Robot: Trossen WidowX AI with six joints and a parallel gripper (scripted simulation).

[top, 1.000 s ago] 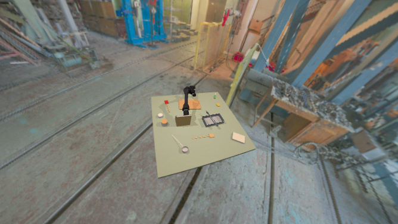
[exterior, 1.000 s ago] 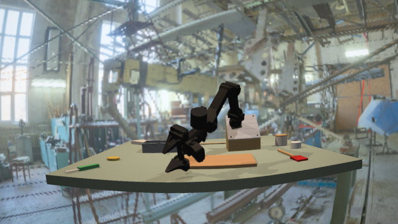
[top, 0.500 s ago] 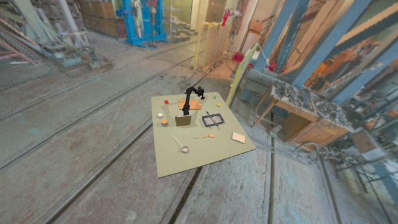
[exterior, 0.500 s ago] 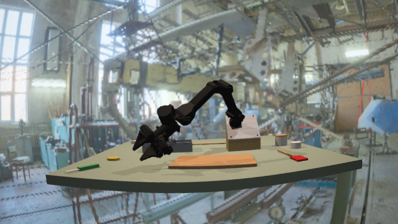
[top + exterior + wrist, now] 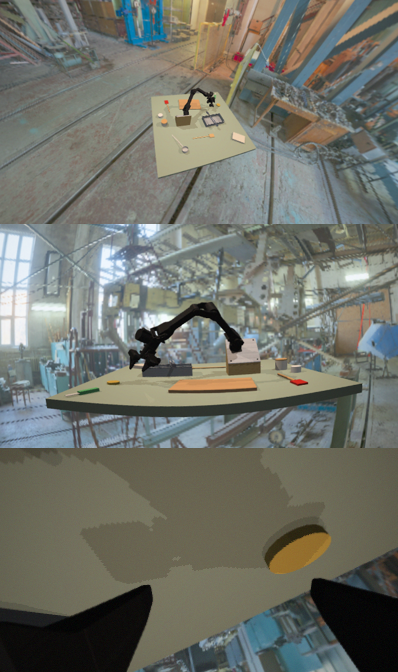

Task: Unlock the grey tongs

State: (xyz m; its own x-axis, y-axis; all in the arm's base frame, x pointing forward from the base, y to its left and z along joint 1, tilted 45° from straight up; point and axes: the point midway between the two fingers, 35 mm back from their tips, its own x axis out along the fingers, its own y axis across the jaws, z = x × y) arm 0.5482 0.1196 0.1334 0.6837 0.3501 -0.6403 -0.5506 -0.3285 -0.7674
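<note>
My gripper tip is now 270 mm to the left of the roasting tin, 160 mm past it and 40 mm above it. The rest, counted from my gripper tip: green-handled tool (300 mm to the left, 210 mm ahead, 60 mm below); then black lock piece (200 mm behind, 190 mm to the right); then yellow disc (130 mm ahead, 60 mm below, 30 mm to the left).
</note>
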